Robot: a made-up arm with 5 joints.
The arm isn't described. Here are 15 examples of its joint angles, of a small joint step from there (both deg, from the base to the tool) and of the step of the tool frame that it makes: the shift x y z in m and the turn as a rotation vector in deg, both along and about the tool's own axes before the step.
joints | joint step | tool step
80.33 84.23 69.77 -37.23 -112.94 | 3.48 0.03 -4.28 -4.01 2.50 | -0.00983 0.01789 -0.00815 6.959 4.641 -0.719
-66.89 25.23 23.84 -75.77 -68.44 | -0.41 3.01 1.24 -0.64 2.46 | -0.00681 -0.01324 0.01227 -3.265 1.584 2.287
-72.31 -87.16 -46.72 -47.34 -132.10 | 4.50 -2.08 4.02 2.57 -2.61 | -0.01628 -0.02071 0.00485 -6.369 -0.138 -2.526
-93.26 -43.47 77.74 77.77 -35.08 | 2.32 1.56 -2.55 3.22 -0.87 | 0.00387 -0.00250 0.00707 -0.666 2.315 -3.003
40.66 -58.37 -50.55 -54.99 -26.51 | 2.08 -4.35 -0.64 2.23 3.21 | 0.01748 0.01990 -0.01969 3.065 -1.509 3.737
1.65 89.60 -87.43 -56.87 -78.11 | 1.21 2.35 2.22 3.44 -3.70 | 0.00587 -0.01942 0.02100 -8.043 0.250 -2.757
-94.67 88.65 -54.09 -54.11 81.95 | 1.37 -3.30 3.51 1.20 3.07 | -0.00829 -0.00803 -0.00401 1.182 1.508 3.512
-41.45 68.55 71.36 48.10 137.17 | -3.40 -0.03 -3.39 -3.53 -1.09 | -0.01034 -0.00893 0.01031 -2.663 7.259 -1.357
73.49 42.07 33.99 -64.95 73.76 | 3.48 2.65 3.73 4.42 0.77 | -0.02148 0.01812 0.01780 9.162 6.618 -0.223
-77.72 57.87 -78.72 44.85 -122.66 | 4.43 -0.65 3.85 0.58 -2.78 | 0.03231 0.00992 -0.00619 -0.634 -5.457 -4.713
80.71 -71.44 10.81 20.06 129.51 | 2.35 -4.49 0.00 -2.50 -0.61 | -0.00988 -0.01377 0.01914 -4.621 5.509 1.026
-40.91 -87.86 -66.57 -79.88 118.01 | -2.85 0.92 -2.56 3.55 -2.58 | -0.01599 0.00839 -0.00330 2.435 0.780 -0.293
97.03 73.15 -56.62 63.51 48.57 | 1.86 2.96 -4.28 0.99 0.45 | -0.00863 -0.00961 -0.00367 -0.464 0.006 -1.381
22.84 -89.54 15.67 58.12 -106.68 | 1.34 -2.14 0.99 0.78 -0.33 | -0.00003 -0.00304 0.00663 0.781 -1.089 0.038
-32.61 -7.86 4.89 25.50 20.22 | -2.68 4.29 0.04 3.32 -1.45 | -0.01311 0.01901 -0.01781 4.500 6.635 -0.257
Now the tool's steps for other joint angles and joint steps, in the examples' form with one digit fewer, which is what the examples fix.
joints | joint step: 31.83 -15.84 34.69 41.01 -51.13 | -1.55 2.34 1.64 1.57 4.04
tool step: -0.0113 -0.0044 -0.0127 -3.93 3.99 5.41
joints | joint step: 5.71 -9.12 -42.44 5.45 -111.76 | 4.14 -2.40 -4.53 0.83 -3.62
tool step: -0.0044 0.0374 0.0098 6.67 0.28 -0.48
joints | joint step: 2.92 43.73 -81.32 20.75 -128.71 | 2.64 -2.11 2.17 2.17 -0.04
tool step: 0.0101 0.0138 0.0019 0.02 -3.38 0.68
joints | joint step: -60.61 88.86 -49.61 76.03 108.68 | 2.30 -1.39 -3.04 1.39 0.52
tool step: -0.0142 -0.0004 0.0201 -3.18 -0.04 -1.59
